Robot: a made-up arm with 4 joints.
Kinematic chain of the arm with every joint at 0, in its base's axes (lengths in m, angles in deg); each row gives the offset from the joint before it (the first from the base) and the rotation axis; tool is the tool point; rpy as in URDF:
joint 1: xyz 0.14 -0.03 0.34 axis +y
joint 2: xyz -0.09 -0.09 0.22 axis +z
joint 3: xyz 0.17 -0.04 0 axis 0.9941 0.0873 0.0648
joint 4: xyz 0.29 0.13 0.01 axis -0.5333 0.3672 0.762
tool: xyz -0.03 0 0.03 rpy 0.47 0.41 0.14
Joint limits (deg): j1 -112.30..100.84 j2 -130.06..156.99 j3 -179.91..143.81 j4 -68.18..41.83
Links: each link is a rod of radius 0.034 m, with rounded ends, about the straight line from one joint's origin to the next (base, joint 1, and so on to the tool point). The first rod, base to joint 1, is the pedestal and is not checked.
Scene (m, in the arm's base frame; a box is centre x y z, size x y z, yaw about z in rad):
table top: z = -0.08
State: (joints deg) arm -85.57 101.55 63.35 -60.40
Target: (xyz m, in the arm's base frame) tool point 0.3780 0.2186 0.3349
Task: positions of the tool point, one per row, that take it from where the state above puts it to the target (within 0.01 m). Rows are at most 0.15 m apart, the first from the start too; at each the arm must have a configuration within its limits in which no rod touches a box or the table.
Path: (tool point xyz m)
1: -0.2359 0.2981 0.2764
2: -0.2106 0.3053 0.3800
3: -0.1521 0.3119 0.4679
4: -0.0666 0.3159 0.5307
5: 0.0365 0.3149 0.5607
6: 0.1454 0.3065 0.5536
7: 0.2468 0.2886 0.5094
8: 0.3277 0.2595 0.4332
9: 0.3780 0.2186 0.3349

